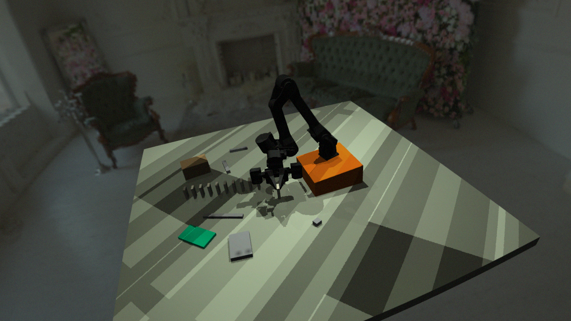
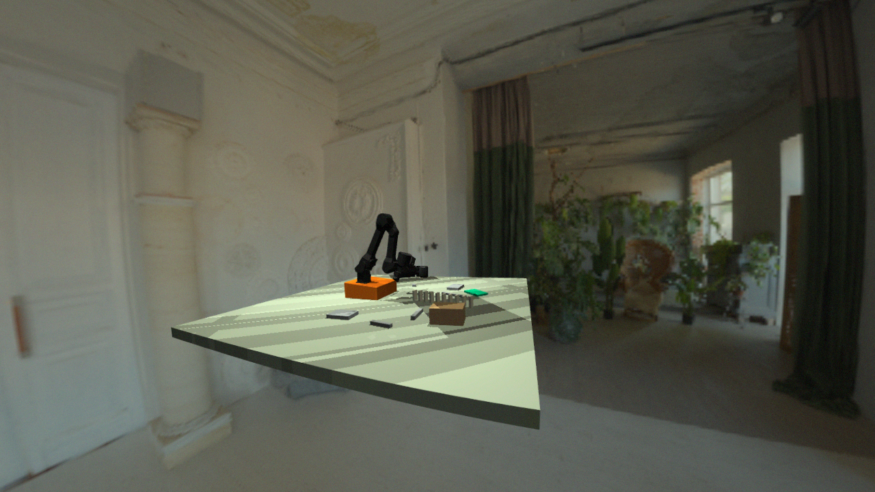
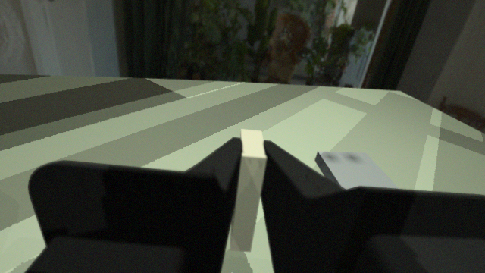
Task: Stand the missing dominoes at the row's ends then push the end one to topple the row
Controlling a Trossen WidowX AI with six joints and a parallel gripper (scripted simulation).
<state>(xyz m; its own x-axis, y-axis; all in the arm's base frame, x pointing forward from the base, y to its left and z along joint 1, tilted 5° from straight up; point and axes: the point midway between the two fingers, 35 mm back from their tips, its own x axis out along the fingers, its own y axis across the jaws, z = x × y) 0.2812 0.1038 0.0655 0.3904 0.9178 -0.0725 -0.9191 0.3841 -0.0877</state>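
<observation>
My gripper tip is 110 mm to the right of the small grey cube, 110 mm above it and 80 mm past it. The rest, counted from my gripper tip: brown box 480 mm to the right, 210 mm ahead, 90 mm below; then green tile 300 mm ahead, 110 mm below, 60 mm to the right.
</observation>
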